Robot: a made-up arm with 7 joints.
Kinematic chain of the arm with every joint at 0, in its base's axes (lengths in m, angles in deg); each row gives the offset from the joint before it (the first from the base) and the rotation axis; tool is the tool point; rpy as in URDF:
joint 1: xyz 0 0.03 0.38 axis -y
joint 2: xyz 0.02 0.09 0 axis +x
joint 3: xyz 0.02 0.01 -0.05 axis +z
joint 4: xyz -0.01 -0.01 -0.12 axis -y
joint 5: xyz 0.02 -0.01 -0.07 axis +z
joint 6: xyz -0.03 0 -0.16 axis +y
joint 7: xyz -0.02 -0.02 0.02 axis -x
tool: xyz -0.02 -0.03 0 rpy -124.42 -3.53 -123.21
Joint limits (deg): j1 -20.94..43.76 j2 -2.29..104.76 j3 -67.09..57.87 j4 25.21..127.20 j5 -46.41..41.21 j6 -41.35..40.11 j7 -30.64..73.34
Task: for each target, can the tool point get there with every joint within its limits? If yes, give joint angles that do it. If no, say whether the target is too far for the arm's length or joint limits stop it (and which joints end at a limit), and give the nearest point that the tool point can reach.
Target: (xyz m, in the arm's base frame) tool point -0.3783 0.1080 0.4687
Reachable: no: joint limits stop it (at a limit: joint 1, joint 2, joint 3, joint 4, joint 5, joint 7) | nearest point -0.0560 0.1576 0.6182 | short by 0.359 m
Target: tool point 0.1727 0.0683 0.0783
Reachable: yes | joints 17.00 11.33 -45.69 52.15 -7.21 26.65 1.12
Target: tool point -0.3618 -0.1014 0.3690
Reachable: no: joint limits stop it (at a limit: joint 1, joint 3, joint 4, joint 5) | nearest point -0.0313 -0.0414 0.2830 | short by 0.347 m
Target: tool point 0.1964 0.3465 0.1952
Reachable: yes | joints -15.09 65.07 11.04 81.17 0.14 -16.32 25.53
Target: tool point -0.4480 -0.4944 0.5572
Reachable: no: too far | nearest point -0.0070 -0.1076 0.3028 | short by 0.639 m
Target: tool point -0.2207 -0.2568 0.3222
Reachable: no: joint limits stop it (at a limit: joint 1, joint 2, joint 3, joint 5, joint 6) | nearest point -0.0264 -0.1230 0.2385 | short by 0.250 m
